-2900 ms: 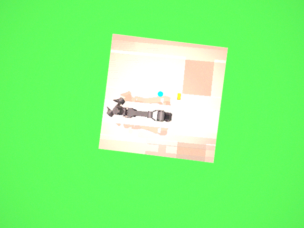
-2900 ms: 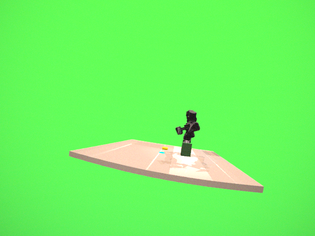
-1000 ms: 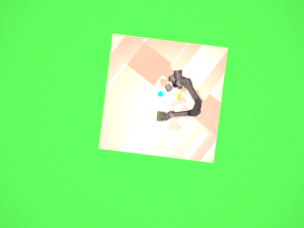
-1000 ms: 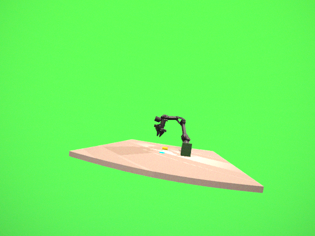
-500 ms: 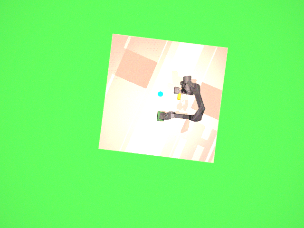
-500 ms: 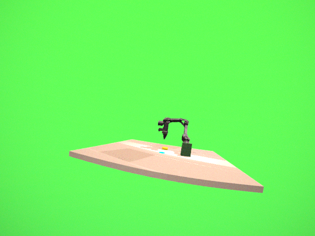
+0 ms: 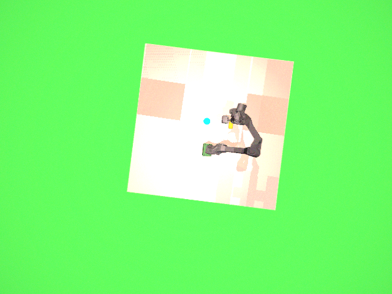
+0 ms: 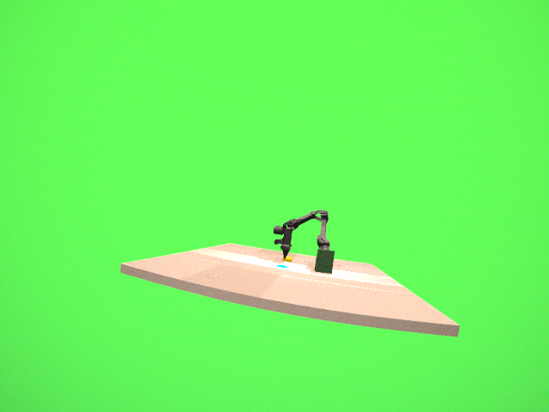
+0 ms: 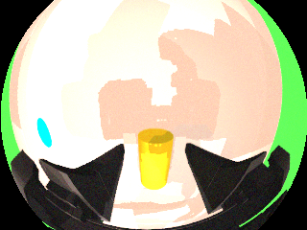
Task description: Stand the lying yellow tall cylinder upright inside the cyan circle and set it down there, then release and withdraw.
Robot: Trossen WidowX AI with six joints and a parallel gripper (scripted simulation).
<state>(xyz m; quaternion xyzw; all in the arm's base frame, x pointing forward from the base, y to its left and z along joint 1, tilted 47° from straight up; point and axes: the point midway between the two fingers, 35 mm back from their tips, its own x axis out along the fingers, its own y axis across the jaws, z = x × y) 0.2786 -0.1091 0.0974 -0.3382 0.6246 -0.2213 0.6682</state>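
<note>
Right now my gripper tip is 200 mm to the right of the cyan circle, 30 mm past it and 20 mm above it. From my gripper tip the other things lie so: yellow cylinder: 20 mm behind.
</note>
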